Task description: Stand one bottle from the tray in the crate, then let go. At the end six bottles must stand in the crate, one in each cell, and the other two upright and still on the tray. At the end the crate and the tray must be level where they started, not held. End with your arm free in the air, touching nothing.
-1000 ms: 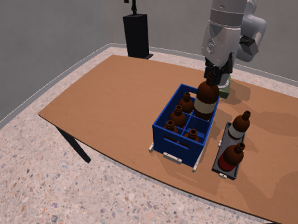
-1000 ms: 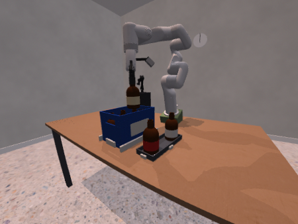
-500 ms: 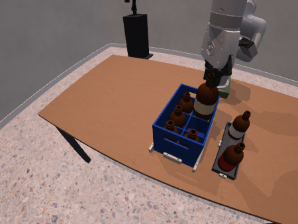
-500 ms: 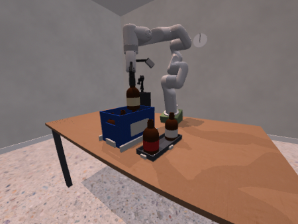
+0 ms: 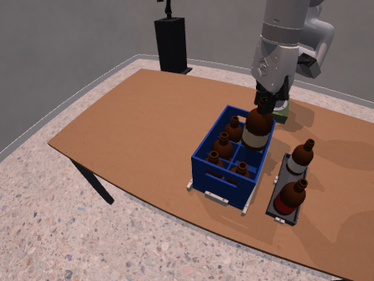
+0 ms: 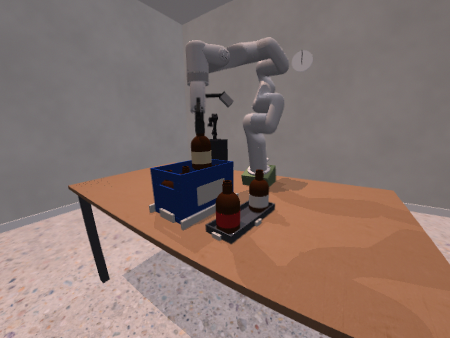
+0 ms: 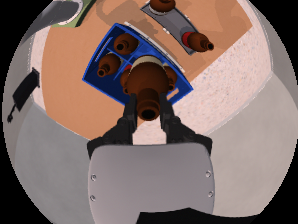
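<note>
Now: hand 4 cm to the left of the blue crate and 23 cm above it.
</note>
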